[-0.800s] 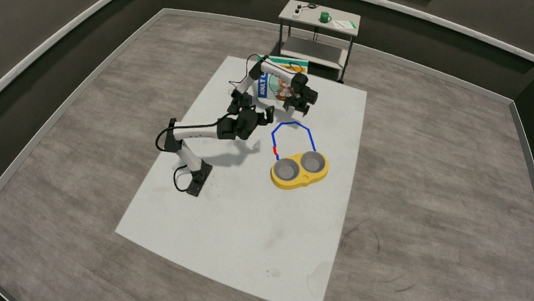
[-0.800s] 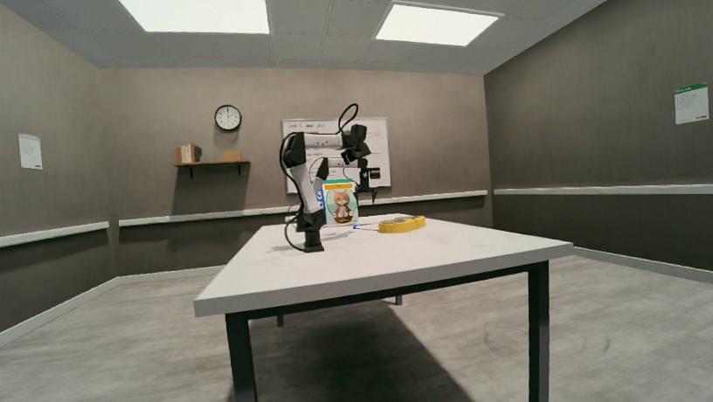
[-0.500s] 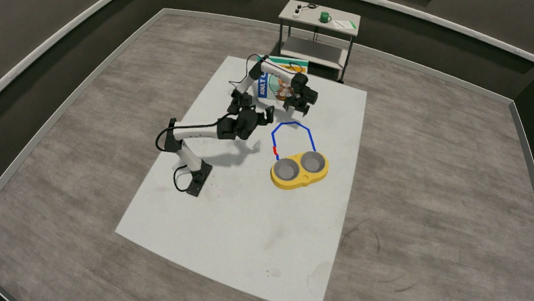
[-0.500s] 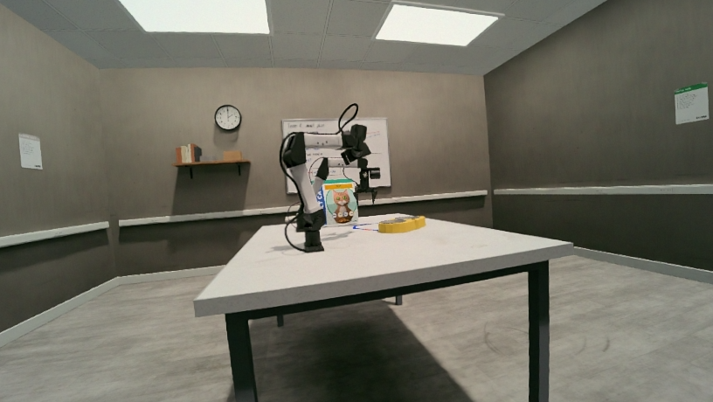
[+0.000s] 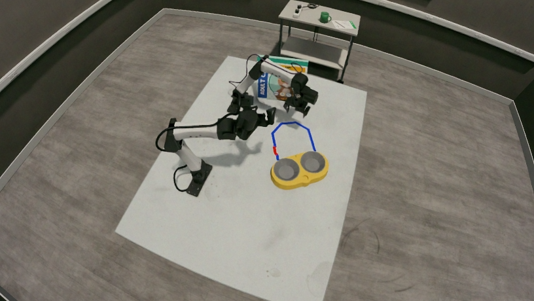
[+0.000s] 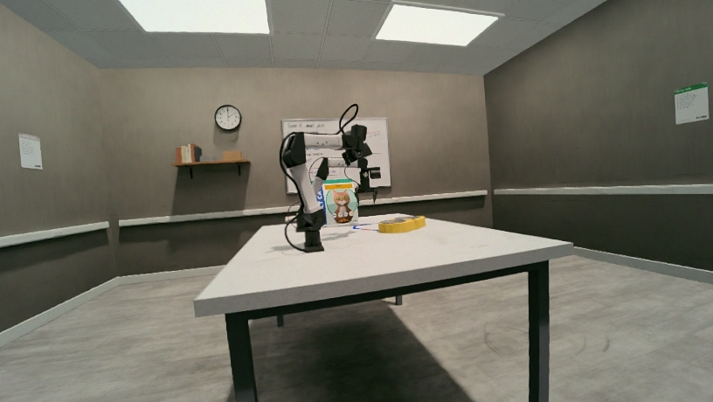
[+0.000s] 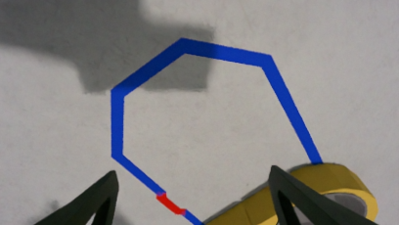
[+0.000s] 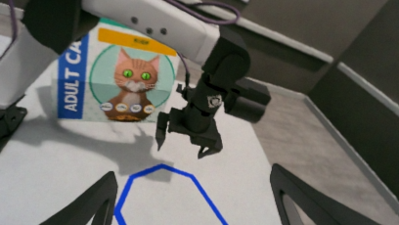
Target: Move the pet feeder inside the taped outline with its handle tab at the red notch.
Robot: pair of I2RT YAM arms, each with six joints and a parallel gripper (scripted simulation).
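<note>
My right gripper is now 380 mm above the yellow pet feeder, 220 mm short of it and 50 mm to the left of it. Round my right hand: blue taped outline (390 mm below, 150 mm ahead, 100 mm to the left); cat food bag (490 mm to the left, 240 mm below, 40 mm behind).
Now: left hand 28 cm to the left of the yellow pet feeder, 12 cm above it and 11 cm short of it. The rest, counted from my left hand: blue taped outline 14 cm to the right, 14 cm below, 4 cm ahead; then cat food bag 26 cm to the left, 16 cm behind, 1 cm above.
</note>
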